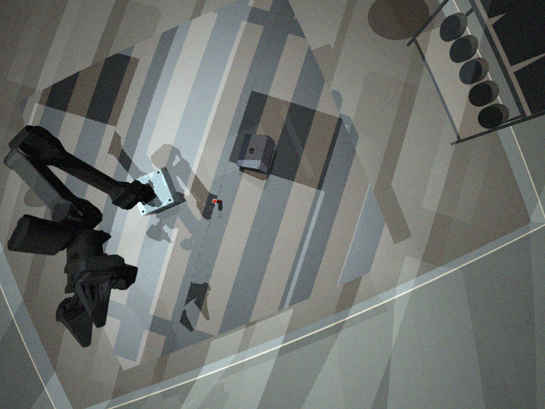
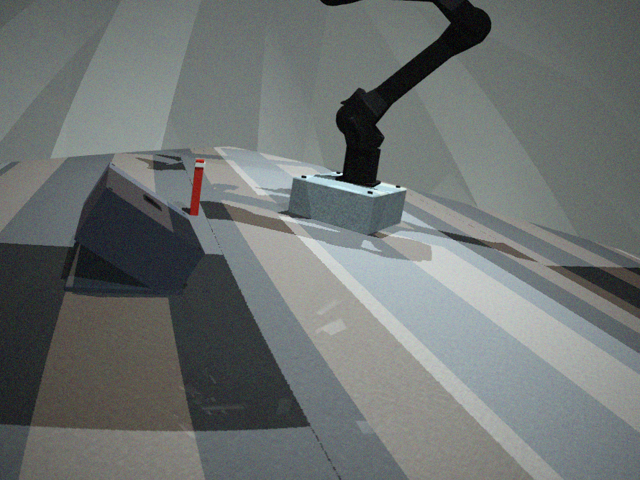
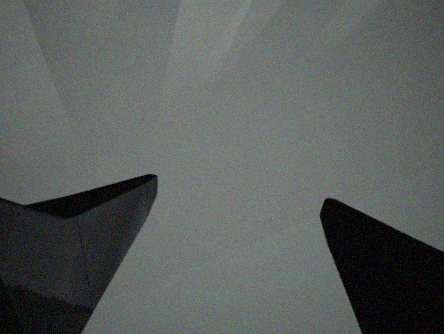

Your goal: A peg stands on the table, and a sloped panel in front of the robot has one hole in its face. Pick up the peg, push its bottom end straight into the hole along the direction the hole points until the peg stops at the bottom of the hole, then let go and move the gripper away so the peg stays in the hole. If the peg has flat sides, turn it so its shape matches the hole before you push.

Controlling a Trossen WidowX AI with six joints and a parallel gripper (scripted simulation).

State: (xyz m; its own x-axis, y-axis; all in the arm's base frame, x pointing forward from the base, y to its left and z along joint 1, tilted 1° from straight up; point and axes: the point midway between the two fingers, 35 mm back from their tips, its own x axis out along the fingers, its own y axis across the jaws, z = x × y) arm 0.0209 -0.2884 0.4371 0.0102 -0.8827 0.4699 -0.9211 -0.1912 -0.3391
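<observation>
Now: gripper tip 45 cm above the red peg, 19 cm short of it and 15 cm to the right of it. From my gripper tip the other things lie so: sloped panel: 46 cm below, 42 cm ahead, 22 cm to the left.
</observation>
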